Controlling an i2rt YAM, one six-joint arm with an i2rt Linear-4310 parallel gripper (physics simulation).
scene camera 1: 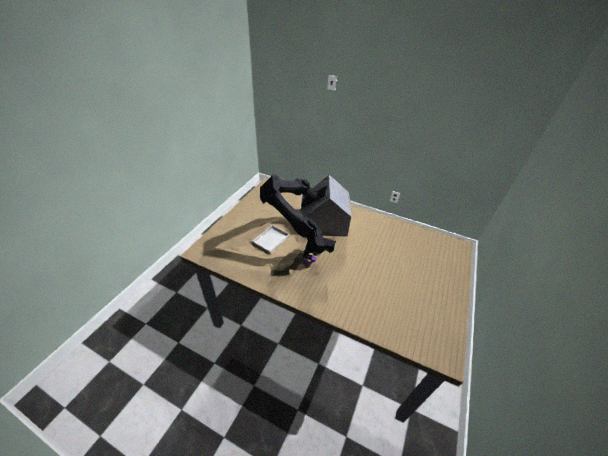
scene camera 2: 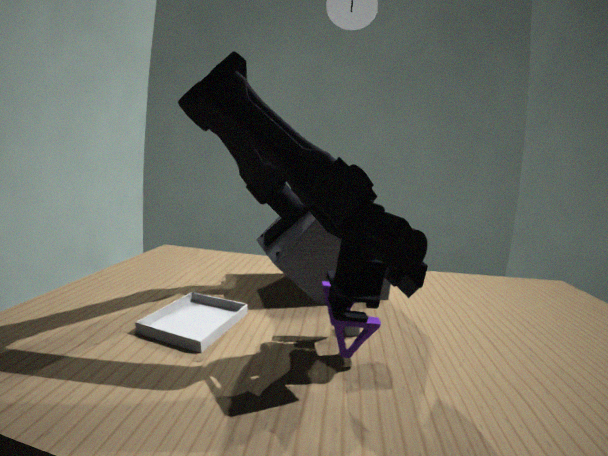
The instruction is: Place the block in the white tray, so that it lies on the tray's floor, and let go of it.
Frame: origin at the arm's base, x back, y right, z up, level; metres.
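Seen in the pictures: gripper, fingertip midpoint: point(scene camera 1: 311, 256) point(scene camera 2: 340, 340); arm's base at its link origin: point(scene camera 1: 314, 197) point(scene camera 2: 297, 214).
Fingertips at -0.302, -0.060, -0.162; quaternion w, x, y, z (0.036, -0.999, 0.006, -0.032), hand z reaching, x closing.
Observation:
Pixels of each thing's top centre, then the offset from my fingertips to it, as dx, dy, dz. Level surfaces: height alone.
- white tray at its top centre: point(scene camera 2: 195, 312) point(scene camera 1: 271, 237) +0.076, +0.249, +0.003
- wooden table at its surface level: dz -0.017
- block at its top centre: point(scene camera 2: 352, 317) +0.063, -0.035, +0.011
The white tray point(scene camera 1: 270, 239) point(scene camera 2: 169, 337) lies empty on the wooden table point(scene camera 1: 393, 294) point(scene camera 2: 490, 343), to the left of the arm. My gripper point(scene camera 1: 308, 261) point(scene camera 2: 346, 349) with purple fingers is open and reaches down to the table top, to the right of the tray. In scene camera 2 a small pale patch shows through the purple finger frame; it looks like the block point(scene camera 2: 350, 331), standing on the table between the open fingers. Most of it is hidden by the fingers. I cannot make the block out in scene camera 1.
The arm's grey base box point(scene camera 1: 331, 205) point(scene camera 2: 299, 250) stands tilted behind the gripper. The arm's dark shadow falls across the table in front of the tray. The table's front edge lies close to the gripper in scene camera 1.

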